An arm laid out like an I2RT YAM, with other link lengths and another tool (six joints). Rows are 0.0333 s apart.
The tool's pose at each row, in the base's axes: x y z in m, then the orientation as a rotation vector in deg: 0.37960, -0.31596, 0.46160, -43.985, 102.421, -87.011; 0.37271, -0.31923, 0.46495, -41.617, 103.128, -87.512; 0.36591, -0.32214, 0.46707, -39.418, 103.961, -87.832; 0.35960, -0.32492, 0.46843, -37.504, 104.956, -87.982; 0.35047, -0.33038, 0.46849, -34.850, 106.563, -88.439; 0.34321, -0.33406, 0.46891, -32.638, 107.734, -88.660; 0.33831, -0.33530, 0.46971, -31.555, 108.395, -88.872; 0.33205, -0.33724, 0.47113, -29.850, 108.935, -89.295; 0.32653, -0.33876, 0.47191, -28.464, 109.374, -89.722
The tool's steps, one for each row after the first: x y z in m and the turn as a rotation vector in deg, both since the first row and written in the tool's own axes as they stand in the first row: 0.00639, -0.00369, -0.00386, 0.522, 1.400, 1.221; 0.01259, -0.00611, -0.00773, 0.833, 2.754, 2.393; 0.01846, -0.00777, -0.01121, 0.880, 4.050, 3.433; 0.02831, -0.00850, -0.01518, 0.885, 6.155, 4.677; 0.03557, -0.00935, -0.01877, 0.922, 7.734, 5.796; 0.03944, -0.01025, -0.02200, 0.919, 8.627, 6.264; 0.04462, -0.01184, -0.02595, 1.255, 9.768, 7.013; 0.04909, -0.01275, -0.02950, 1.554, 10.749, 7.566
